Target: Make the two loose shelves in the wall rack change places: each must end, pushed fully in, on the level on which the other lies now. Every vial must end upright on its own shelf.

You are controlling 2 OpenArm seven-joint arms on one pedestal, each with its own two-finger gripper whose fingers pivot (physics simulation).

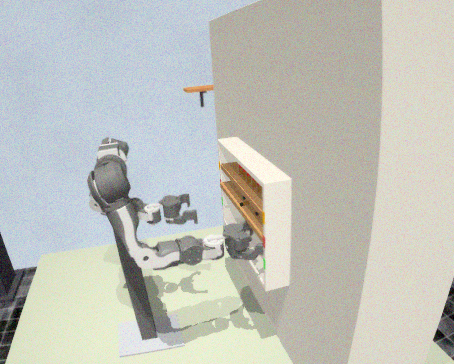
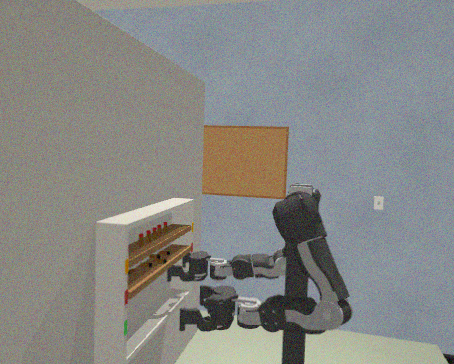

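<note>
The white wall rack (image 1: 278, 230) (image 2: 110, 285) holds two brown shelves. The upper shelf (image 1: 235, 181) (image 2: 160, 244) is level with the yellow marks and bears several upright red-capped vials (image 2: 148, 235). The lower shelf (image 1: 235, 200) (image 2: 142, 286) is level with the red marks. Black-capped vials (image 1: 242, 204) (image 2: 150, 265) on it appear tipped over, caps towards the front edge; details are blurred. My right gripper (image 1: 254, 240) (image 2: 179, 265) is open and empty, close to the rack's front, below the lower shelf. My left gripper (image 1: 191, 208) (image 2: 194, 307) is open and empty, away from the rack.
Green marks (image 1: 264, 263) (image 2: 125, 327) show lower on the rack's sides, under the red ones. A white ledge (image 2: 150, 330) runs along the rack's bottom. The grey wall (image 1: 310, 150) (image 2: 60, 150) stands behind the rack. An orange board (image 1: 199, 89) (image 2: 245, 161) hangs beyond it.
</note>
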